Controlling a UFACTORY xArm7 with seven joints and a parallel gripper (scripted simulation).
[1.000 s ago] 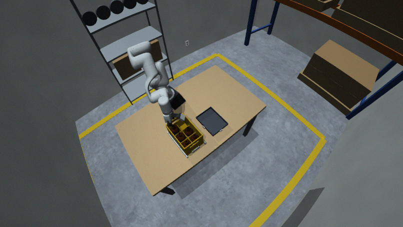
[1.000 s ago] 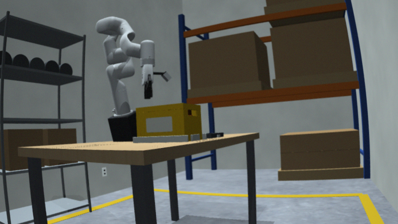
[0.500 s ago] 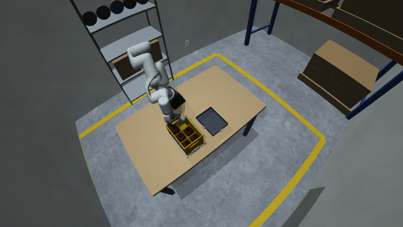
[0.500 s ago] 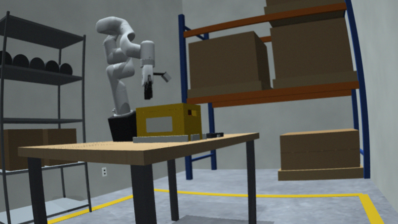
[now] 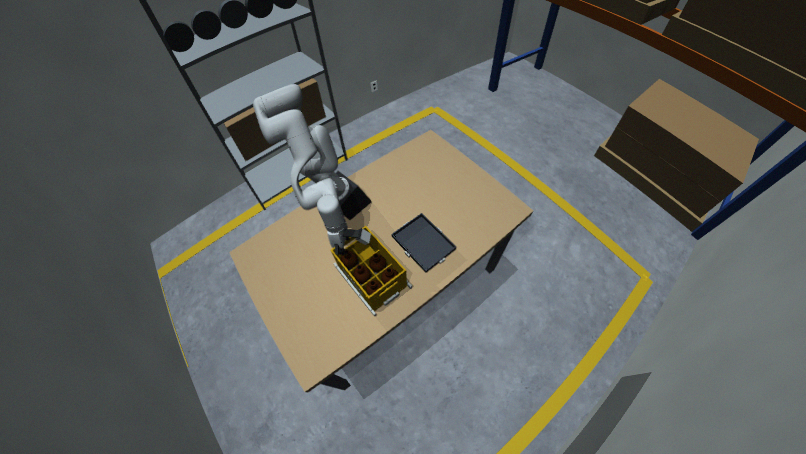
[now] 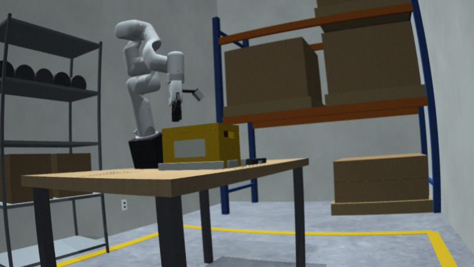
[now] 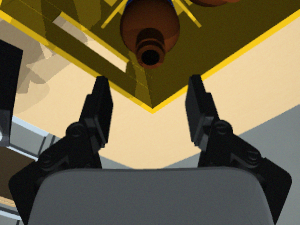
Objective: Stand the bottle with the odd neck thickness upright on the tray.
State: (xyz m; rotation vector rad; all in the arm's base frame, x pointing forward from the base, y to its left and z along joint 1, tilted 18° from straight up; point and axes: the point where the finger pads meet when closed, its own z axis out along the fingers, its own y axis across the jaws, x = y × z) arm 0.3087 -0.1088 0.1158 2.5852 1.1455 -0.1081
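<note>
The crate is 140 mm below my hand, 90 mm ahead of it and 50 mm to the left of it. Round my hand: tray (340 mm to the left, 210 mm below, 90 mm ahead); then bottle (180 mm ahead, 140 mm below, 90 mm to the left).
</note>
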